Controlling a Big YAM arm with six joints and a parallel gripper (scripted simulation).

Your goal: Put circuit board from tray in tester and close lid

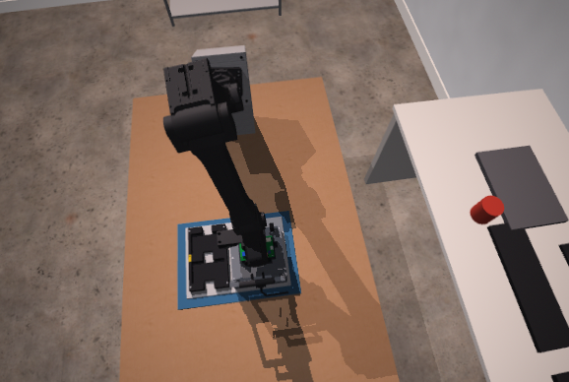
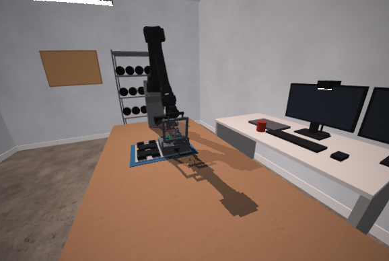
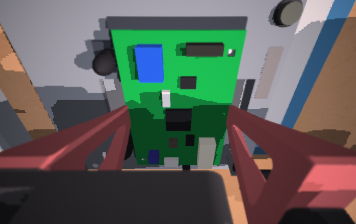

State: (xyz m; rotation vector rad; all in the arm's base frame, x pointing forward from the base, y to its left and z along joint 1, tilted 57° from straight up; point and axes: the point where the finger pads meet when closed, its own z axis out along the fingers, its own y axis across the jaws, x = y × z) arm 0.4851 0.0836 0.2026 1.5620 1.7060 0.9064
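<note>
Right now my hand is right at the green circuit board. From my hand the other things lie so: clear lid: 120 mm ahead, 100 mm above, 20 mm to the left.
</note>
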